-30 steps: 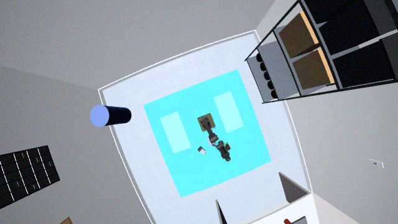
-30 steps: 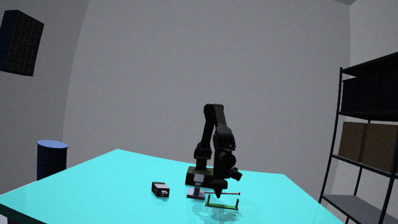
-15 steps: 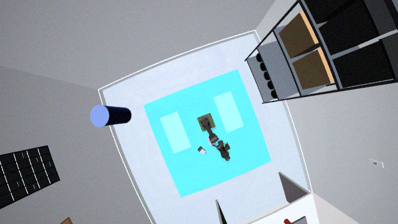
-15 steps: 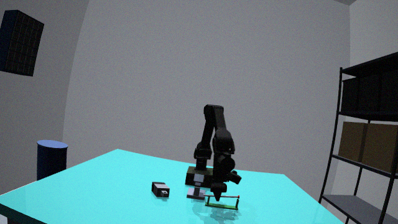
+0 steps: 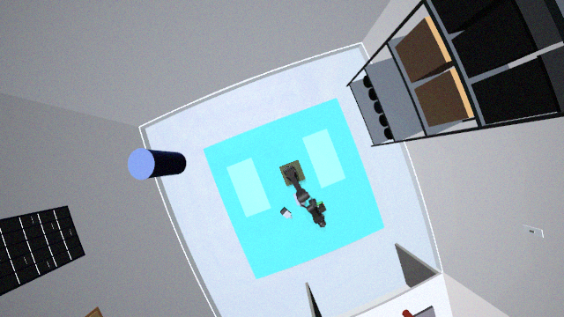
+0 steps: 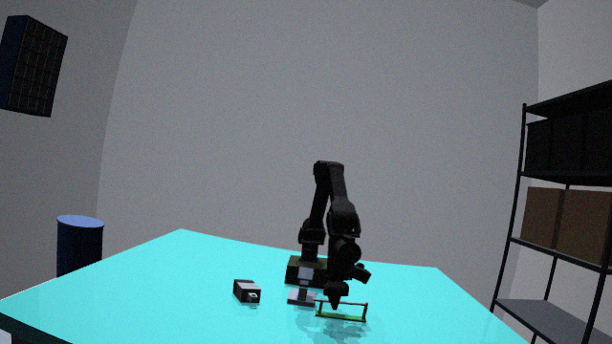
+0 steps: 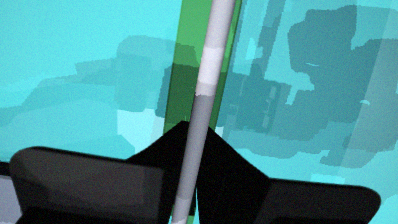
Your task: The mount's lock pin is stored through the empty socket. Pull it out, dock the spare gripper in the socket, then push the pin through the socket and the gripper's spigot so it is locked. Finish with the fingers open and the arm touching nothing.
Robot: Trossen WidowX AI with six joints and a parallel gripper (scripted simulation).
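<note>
My gripper tip is now 2 cm to the right of the green stand. The rest, counted from my gripper tip: grey mount: 10 cm to the right, 9 cm behind, 3 cm above; spare gripper: 24 cm to the right.
</note>
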